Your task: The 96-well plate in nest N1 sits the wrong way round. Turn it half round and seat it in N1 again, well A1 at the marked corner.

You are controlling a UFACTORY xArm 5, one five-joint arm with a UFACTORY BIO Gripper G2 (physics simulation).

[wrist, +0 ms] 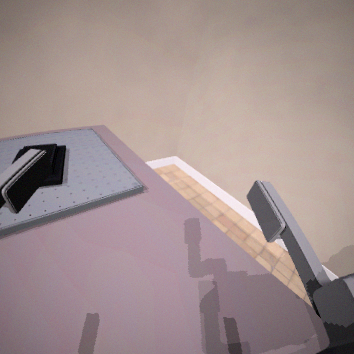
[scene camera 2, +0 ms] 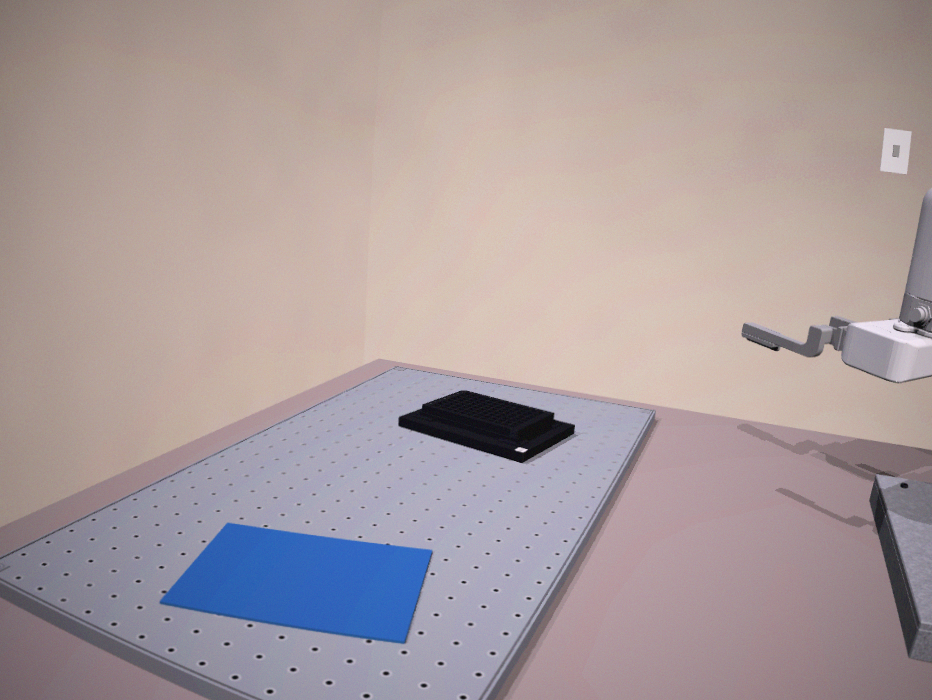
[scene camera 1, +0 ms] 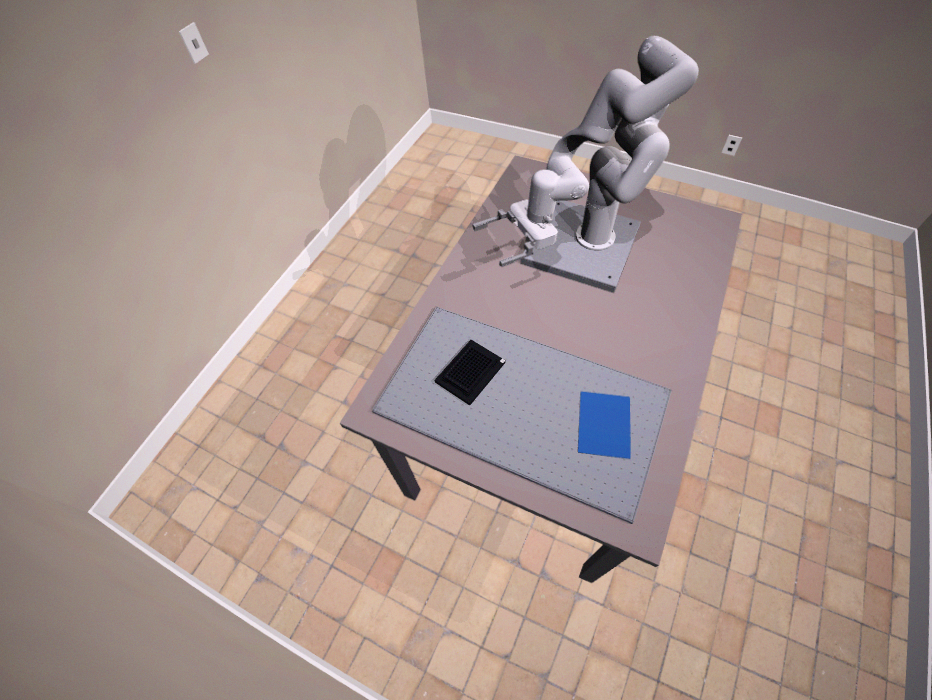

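The black 96-well plate (scene camera 1: 471,366) (scene camera 2: 488,409) sits flat on the black nest N1 (scene camera 1: 468,399) (scene camera 2: 461,438). A white mark (scene camera 1: 502,360) (scene camera 2: 520,449) is on one corner of the nest. Well A1 cannot be made out on the dark plate. In the wrist view, the nest (wrist: 63,165) shows at the left, partly hidden behind a finger. My gripper (scene camera 1: 489,244) (wrist: 147,195) is open and empty, with its fingers pointing sideways. It hangs above the table beside the robot base, well away from the plate. In scene camera 2, one finger shows at the right edge.
A blue flat rectangle (scene camera 1: 604,424) (scene camera 2: 301,580) lies on the perforated grey board (scene camera 1: 527,421) (scene camera 2: 331,482) (wrist: 110,175), at the other end from the nest. The robot base plate (scene camera 1: 580,263) (scene camera 2: 900,557) stands on the table (scene camera 1: 655,301) (scene camera 2: 678,527) (wrist: 125,250). A wall rises beyond the table.
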